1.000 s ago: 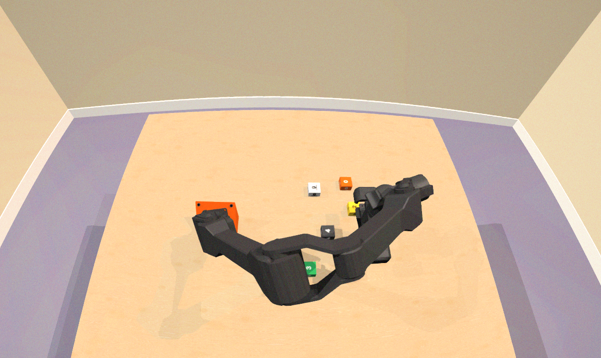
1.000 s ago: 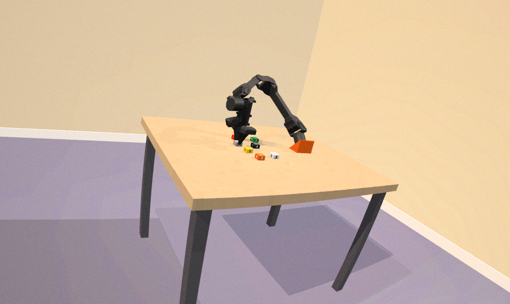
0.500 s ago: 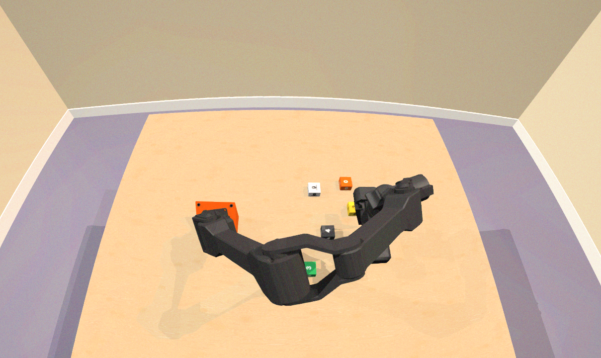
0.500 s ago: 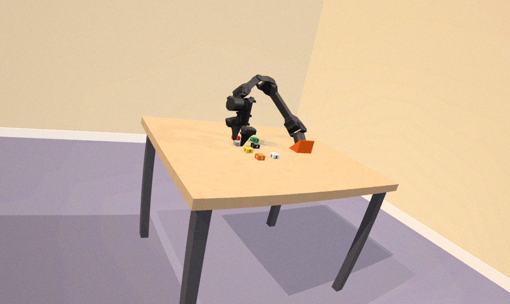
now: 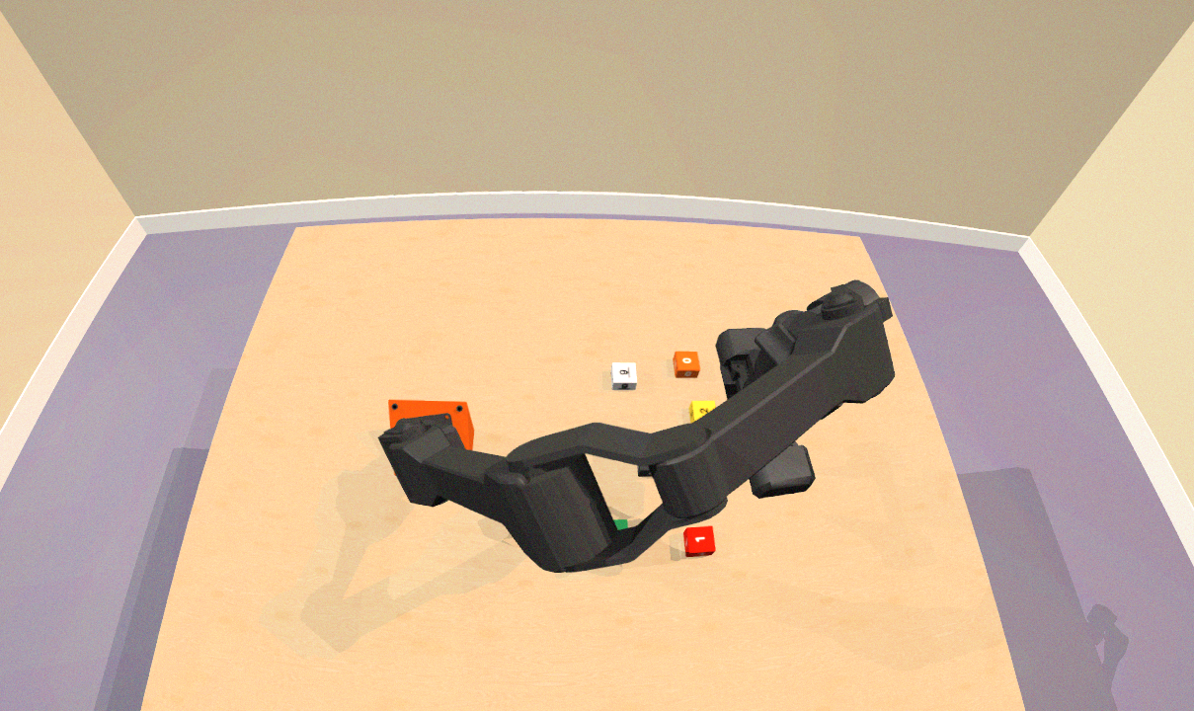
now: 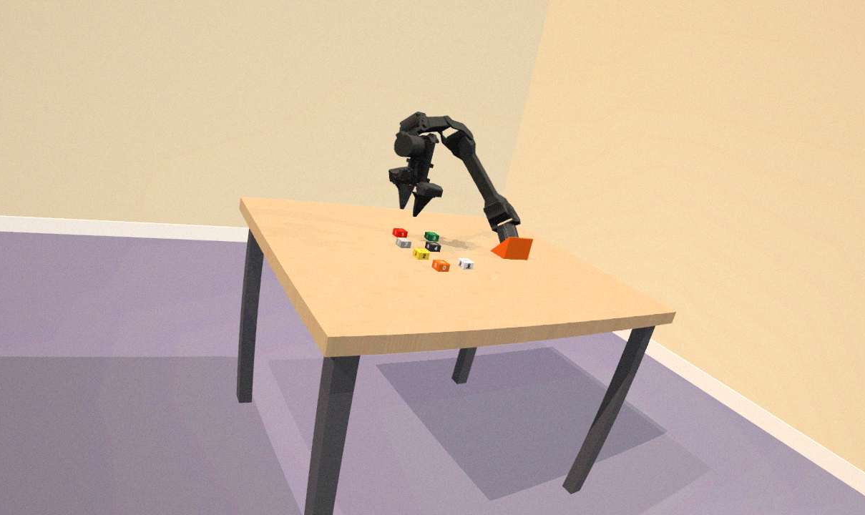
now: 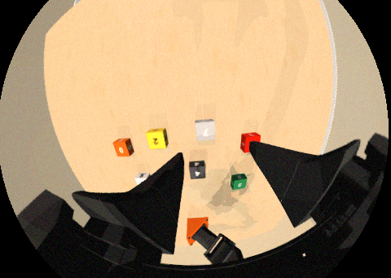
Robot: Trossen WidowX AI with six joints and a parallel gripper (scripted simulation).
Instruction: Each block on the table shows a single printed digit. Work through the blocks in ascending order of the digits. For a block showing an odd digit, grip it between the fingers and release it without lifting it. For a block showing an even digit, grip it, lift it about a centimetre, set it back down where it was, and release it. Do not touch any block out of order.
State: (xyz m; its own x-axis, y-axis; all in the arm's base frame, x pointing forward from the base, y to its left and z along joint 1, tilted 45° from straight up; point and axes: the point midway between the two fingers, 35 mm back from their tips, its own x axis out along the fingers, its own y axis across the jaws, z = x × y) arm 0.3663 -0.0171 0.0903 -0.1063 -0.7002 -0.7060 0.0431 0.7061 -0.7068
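My gripper tip is now 100 mm past the white block, 160 mm to the right of it and 80 mm above it. From my gripper tip the other things lie so: dark block: 90 mm behind, 30 mm to the left, 80 mm below; then grey block: 10 mm behind, 80 mm below; then yellow block: 90 mm to the left, 80 mm below.
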